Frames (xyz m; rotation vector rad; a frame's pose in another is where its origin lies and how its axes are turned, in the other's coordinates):
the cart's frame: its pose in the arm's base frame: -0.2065 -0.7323 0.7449 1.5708 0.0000 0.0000
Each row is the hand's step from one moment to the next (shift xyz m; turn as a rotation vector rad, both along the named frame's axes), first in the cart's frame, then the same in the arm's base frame.
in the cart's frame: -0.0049 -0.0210 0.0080 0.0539 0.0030 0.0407
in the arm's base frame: -0.0049 -0.0080 -0.0210 0.0539 -0.0407 0.0030
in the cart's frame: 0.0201 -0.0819 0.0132 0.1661 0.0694 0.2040
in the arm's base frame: 0.0201 -0.0132 -0.0819 0.1661 -0.2040 0.0694
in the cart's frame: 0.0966 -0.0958 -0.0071 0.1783 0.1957 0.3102
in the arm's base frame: 0.0966 0.0071 -0.0958 0.1783 -0.3102 0.1957
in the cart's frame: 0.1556 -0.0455 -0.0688 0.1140 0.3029 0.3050
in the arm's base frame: 0.1556 0.0688 -0.0455 0.1140 -0.3050 0.3029
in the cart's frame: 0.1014 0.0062 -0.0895 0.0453 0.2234 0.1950
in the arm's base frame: 0.1014 0.0895 0.0062 0.0453 -0.1950 0.2234
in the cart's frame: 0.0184 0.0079 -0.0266 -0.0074 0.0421 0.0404
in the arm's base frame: 0.0184 0.0266 0.0079 -0.0074 -0.0404 0.0421
